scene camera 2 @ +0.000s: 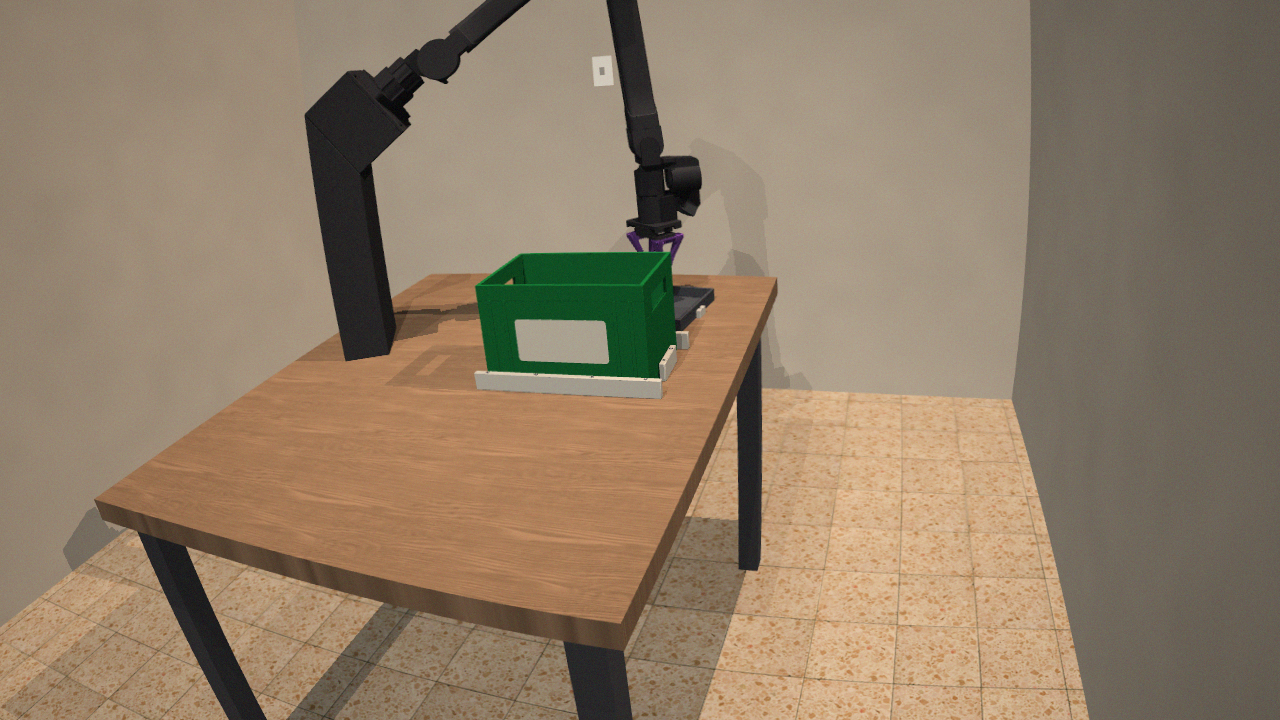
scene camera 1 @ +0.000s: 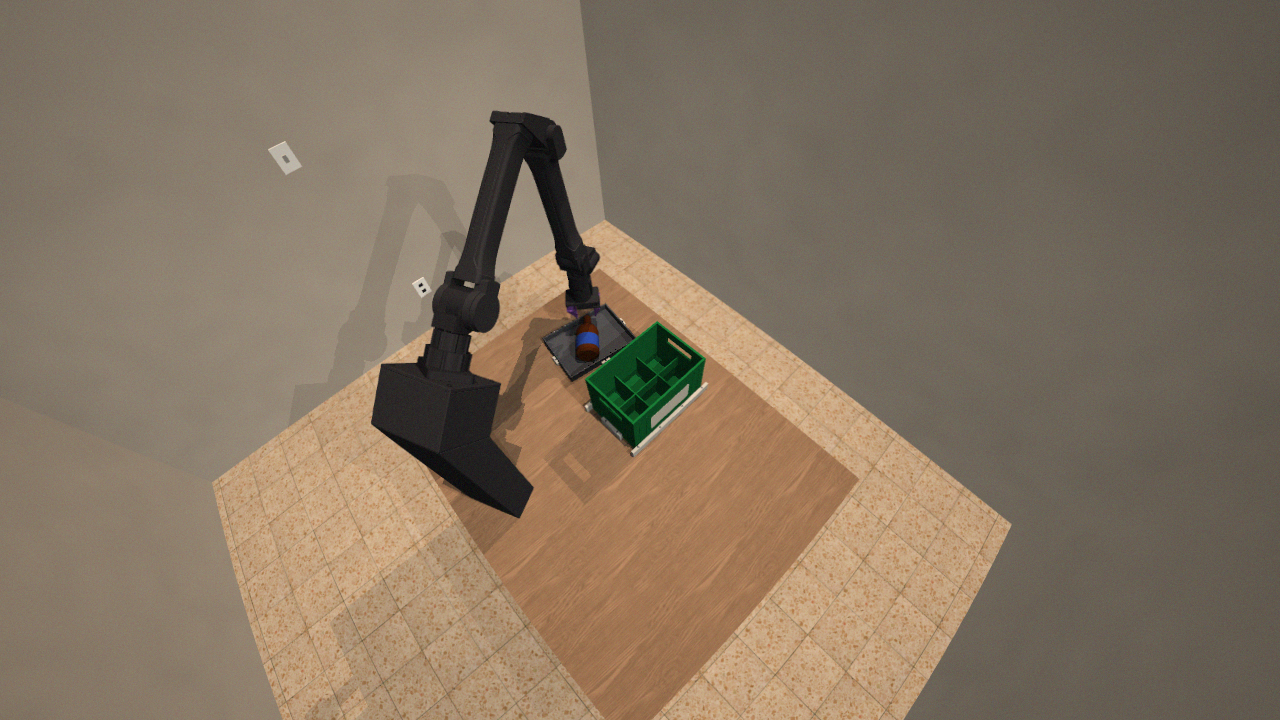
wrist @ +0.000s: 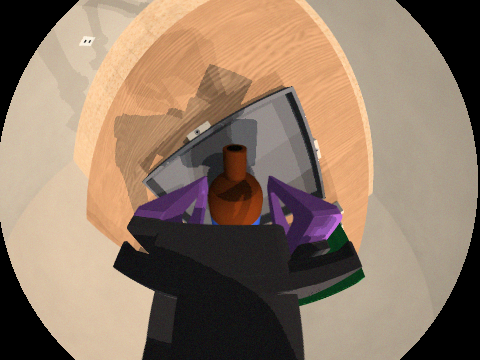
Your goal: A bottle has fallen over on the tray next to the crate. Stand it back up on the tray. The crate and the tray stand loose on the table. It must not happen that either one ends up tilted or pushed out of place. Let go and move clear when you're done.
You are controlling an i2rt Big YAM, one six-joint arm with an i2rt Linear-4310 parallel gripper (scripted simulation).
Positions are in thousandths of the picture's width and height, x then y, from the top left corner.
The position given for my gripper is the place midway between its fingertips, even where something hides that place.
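Scene:
My gripper appears in scene camera 2 (514, 373), a green crate in scene camera 2 (454, 435) and a tray in scene camera 2 (536, 416). The gripper is visible in scene camera 1 (458, 438), the crate in scene camera 1 (504, 531), the tray in scene camera 1 (480, 466). Likewise the gripper in the wrist view (495, 504), the crate in the wrist view (747, 765), and the tray in the wrist view (582, 396).

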